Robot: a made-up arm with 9 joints. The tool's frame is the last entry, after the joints.
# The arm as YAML. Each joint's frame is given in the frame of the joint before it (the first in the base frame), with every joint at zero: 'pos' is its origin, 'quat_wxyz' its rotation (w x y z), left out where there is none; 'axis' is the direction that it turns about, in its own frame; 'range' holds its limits. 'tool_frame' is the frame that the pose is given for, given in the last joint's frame.
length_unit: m
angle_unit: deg
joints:
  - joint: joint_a
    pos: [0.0, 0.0, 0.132]
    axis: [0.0, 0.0, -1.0]
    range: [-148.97, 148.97]
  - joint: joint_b
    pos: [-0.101, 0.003, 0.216]
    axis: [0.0, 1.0, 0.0]
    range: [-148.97, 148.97]
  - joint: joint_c
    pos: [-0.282, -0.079, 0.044]
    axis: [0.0, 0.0, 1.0]
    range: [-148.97, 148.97]
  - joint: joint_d
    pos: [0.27, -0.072, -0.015]
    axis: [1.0, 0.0, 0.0]
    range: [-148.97, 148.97]
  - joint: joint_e
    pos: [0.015, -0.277, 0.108]
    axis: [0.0, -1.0, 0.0]
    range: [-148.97, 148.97]
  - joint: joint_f
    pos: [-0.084, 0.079, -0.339]
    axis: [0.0, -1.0, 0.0]
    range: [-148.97, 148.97]
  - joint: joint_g
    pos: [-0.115, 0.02, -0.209]
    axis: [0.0, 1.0, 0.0]
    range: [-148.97, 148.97]
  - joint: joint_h
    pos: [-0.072, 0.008, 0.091]
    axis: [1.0, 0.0, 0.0]
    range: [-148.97, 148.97]
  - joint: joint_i
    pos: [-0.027, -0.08, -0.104]
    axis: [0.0, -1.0, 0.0]
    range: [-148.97, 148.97]
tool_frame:
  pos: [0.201, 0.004, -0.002]
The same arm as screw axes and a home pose.
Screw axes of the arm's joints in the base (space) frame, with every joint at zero. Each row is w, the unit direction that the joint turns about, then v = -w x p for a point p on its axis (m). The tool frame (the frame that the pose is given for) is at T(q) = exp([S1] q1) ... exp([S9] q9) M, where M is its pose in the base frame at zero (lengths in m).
S1 = (0, 0, -1, 0, 0, 0)
S2 = (0, 1, 0, -0.348, 0, -0.101)
S3 = (0, 0, 1, -0.076, 0.383, 0)
S4 = (1, 0, 0, 0, 0.377, 0.148)
S5 = (0, -1, 0, 0.485, 0, 0.098)
S6 = (0, -1, 0, 0.146, 0, 0.182)
S7 = (0, 1, 0, 0.063, 0, -0.297)
S8 = (1, 0, 0, 0, 0.028, 0.318)
S9 = (0, -1, 0, -0.076, 0, 0.396)
M =
1 0 0 -0.195
0 1 0 -0.394
0 0 1 -0.078
0 0 0 1
Joint limits (rad, base to tool): -2.6..2.6 -2.6..2.6 -2.6..2.6 -2.6..2.6 -2.6..2.6 -2.6..2.6 -2.6..2.6 -2.6..2.6 -2.6..2.6

